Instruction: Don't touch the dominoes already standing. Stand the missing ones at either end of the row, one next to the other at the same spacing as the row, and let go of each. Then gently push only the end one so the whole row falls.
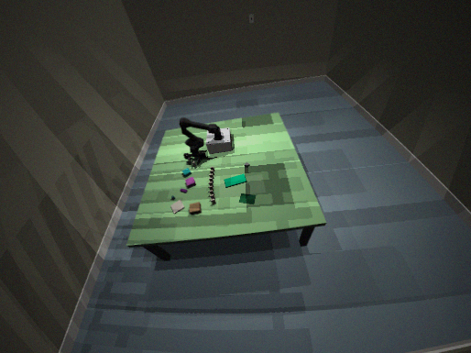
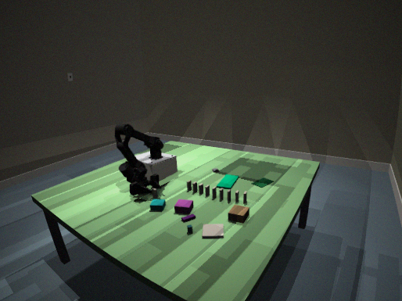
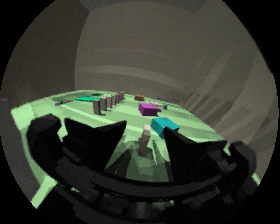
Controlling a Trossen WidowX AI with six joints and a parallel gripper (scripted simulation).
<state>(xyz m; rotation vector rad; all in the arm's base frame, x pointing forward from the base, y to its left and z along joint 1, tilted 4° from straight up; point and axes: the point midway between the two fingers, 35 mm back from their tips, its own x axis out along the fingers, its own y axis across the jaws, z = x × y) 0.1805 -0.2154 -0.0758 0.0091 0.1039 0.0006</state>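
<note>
My gripper tip is 70 mm short of the cyan block, 60 mm to the left of it and 30 mm above it. Also, from my gripper tip: purple bar 250 mm ahead, 60 mm to the right, 40 mm below; then magenta block 180 mm ahead, 10 mm to the right, 30 mm below; then teal peg 310 mm ahead, 130 mm to the right, 40 mm below.
</note>
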